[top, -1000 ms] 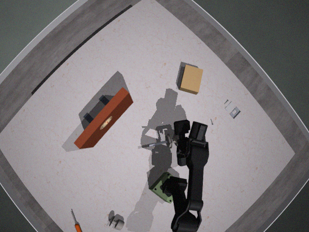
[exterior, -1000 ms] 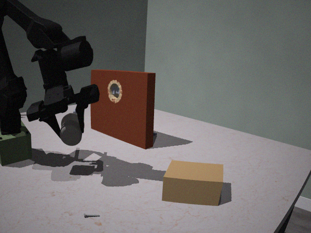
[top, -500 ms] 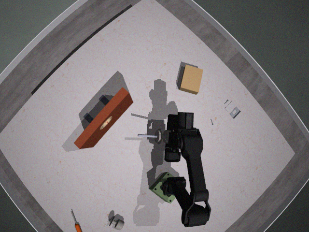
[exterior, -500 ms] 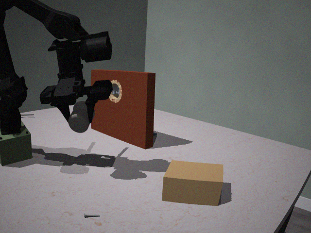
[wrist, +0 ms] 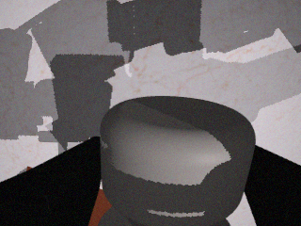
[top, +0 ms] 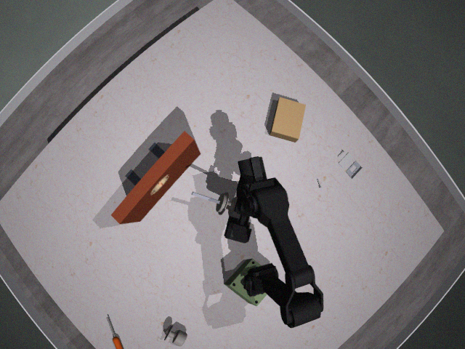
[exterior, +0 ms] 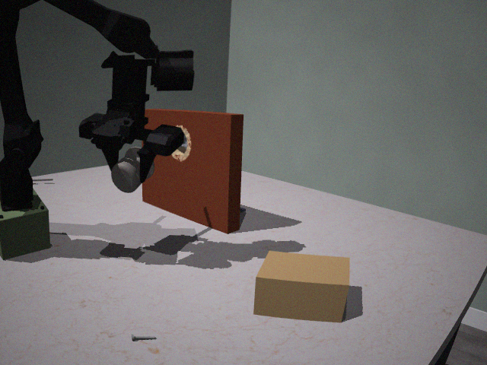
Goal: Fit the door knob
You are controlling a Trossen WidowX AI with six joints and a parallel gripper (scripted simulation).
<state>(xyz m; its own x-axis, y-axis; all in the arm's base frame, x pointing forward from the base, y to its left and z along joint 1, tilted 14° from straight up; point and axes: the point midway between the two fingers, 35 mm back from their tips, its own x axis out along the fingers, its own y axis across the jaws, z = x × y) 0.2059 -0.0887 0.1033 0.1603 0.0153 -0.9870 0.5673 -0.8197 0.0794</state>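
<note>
The grey latch socket is 20 cm ahead of my hand and 13 cm to the left of it. Round my hand: orange screwdriver (66 cm to the left, 15 cm below, 10 cm behind); red-brown wooden door panel (20 cm ahead, 13 cm to the left, 3 cm below); tan box (30 cm to the right, 14 cm below, 11 cm ahead).
</note>
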